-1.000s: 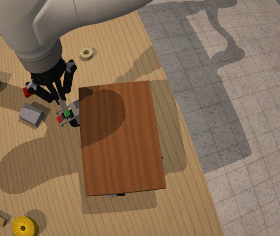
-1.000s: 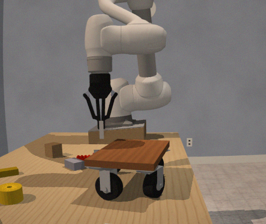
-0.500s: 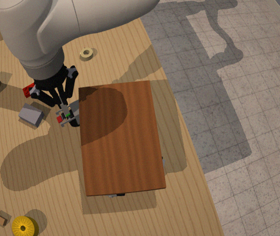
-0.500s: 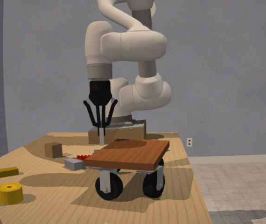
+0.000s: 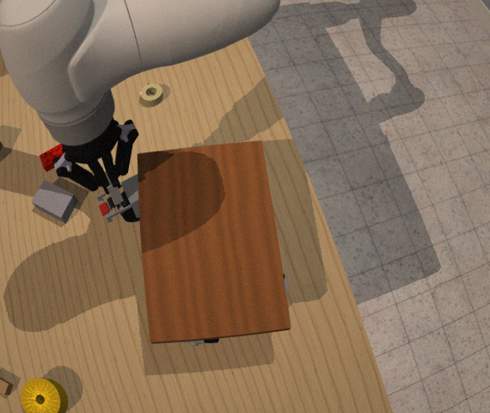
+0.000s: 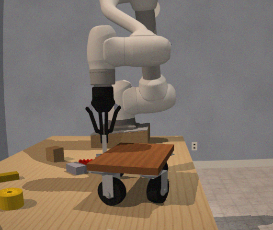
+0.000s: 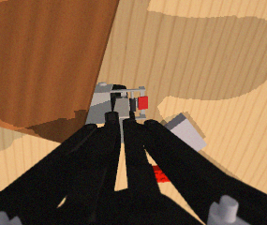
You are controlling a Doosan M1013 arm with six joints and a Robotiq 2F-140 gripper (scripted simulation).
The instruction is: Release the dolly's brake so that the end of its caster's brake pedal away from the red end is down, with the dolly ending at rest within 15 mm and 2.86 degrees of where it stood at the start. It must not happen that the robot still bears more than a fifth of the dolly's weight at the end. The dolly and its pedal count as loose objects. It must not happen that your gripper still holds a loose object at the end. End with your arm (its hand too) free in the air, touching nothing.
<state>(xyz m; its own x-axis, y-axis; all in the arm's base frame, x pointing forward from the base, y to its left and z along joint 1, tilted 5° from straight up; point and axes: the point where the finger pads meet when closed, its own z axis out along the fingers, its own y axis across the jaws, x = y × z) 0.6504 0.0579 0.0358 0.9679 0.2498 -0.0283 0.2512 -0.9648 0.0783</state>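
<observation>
Now: hand 10 mm to the left of the brake pedal and 50 mm above it. Also, from my hand: pale ring (250 mm behind, 90 mm to the left, 120 mm below); grey block (60 mm behind, 140 mm to the right, 120 mm below); red toy brick (160 mm behind, 130 mm to the right, 120 mm below).
</observation>
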